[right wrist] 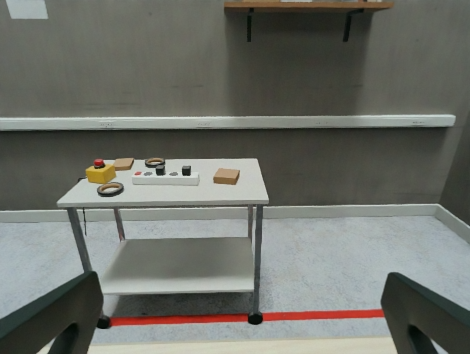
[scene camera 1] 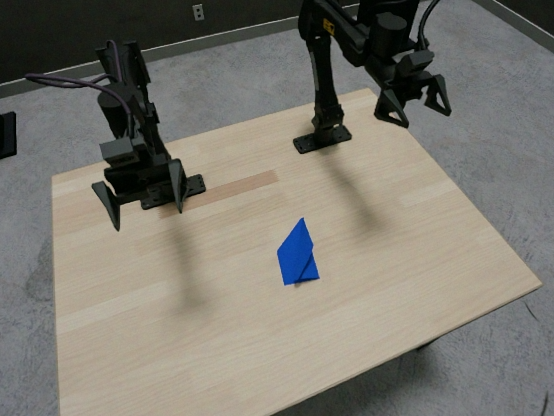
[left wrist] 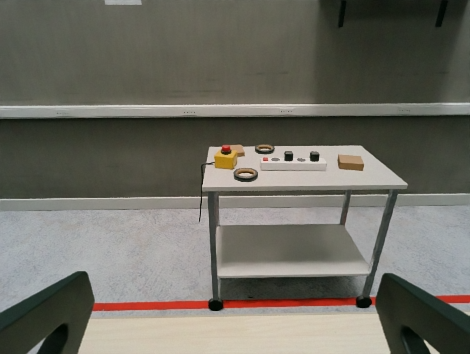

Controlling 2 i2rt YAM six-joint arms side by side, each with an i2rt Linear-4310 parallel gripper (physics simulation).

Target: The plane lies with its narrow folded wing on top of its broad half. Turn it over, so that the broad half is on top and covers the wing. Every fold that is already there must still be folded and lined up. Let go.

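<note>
The blue folded plane lies flat on the wooden table, near the middle in scene camera 1. Its pointed end is toward the arm bases. A slanting edge crosses its lower right part and sets off a small triangle there; the layers are too small to tell apart. The plane does not show in the wrist views. My left gripper is open and empty, raised at the upper right, well away from the plane. My right gripper is open and empty, above the table to the left of the plane.
The two arm bases stand at the table's far side. A white cart with tape rings, a power strip and a yellow box stands beyond the table in both wrist views. A wooden shelf hangs on the wall in the right wrist view.
</note>
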